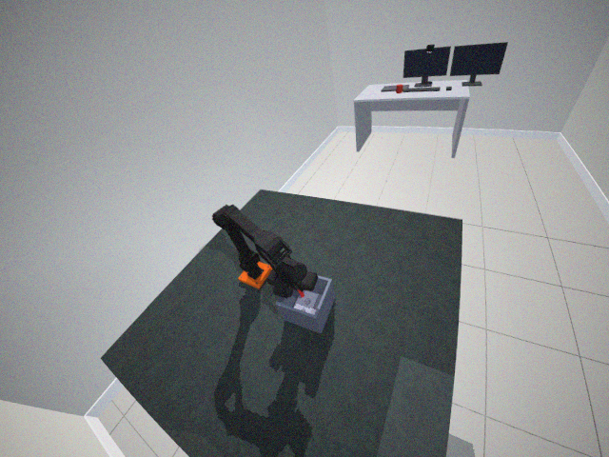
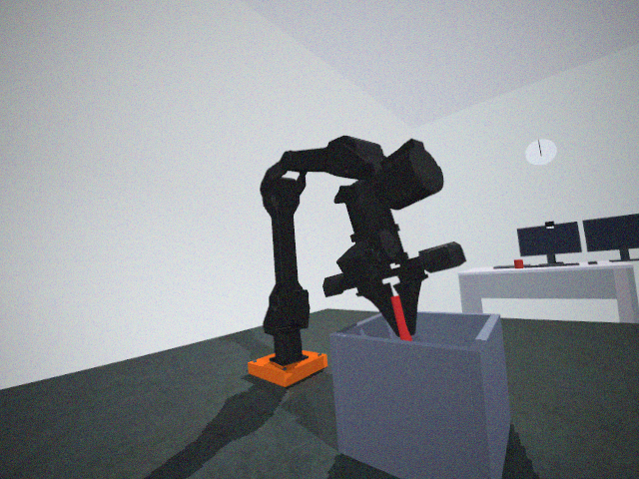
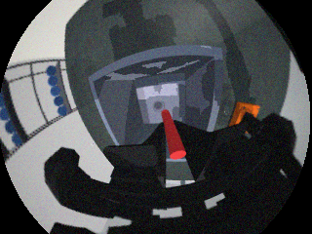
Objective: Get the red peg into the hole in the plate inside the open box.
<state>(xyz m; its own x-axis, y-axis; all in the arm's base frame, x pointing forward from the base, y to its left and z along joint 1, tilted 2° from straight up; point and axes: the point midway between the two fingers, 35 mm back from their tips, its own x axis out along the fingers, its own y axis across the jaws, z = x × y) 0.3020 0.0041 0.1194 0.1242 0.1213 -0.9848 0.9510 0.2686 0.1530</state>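
Right now my gripper tip is 10 mm below the red peg. Also, from my gripper tip: plate: 70 mm below, 20 mm ahead.
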